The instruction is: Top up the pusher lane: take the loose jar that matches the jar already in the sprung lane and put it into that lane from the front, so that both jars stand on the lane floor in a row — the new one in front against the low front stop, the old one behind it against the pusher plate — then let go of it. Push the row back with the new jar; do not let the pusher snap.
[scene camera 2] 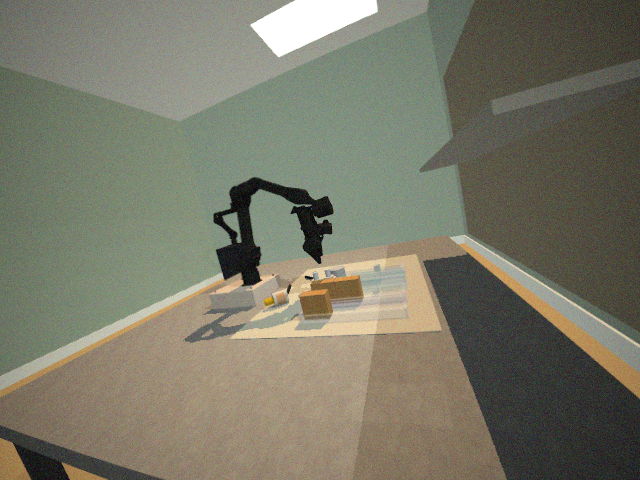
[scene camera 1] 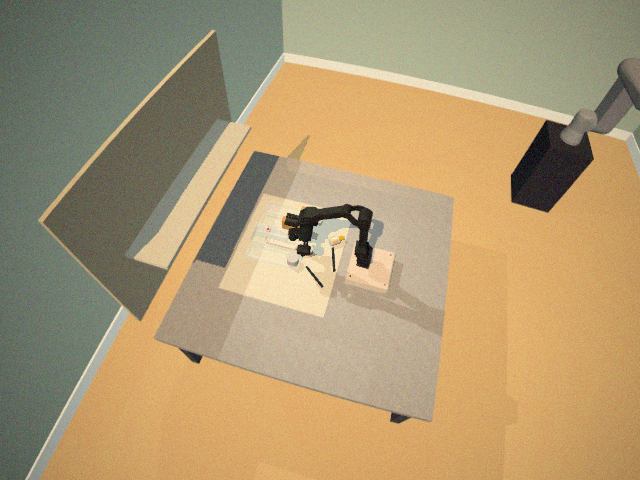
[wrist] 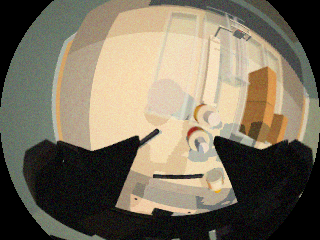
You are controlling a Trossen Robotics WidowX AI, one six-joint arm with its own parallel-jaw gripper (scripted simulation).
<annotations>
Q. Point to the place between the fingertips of my gripper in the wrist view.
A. At 178, 140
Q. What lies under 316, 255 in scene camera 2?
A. My gripper.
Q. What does my gripper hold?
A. Nothing.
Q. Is my gripper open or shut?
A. Open.
</annotations>
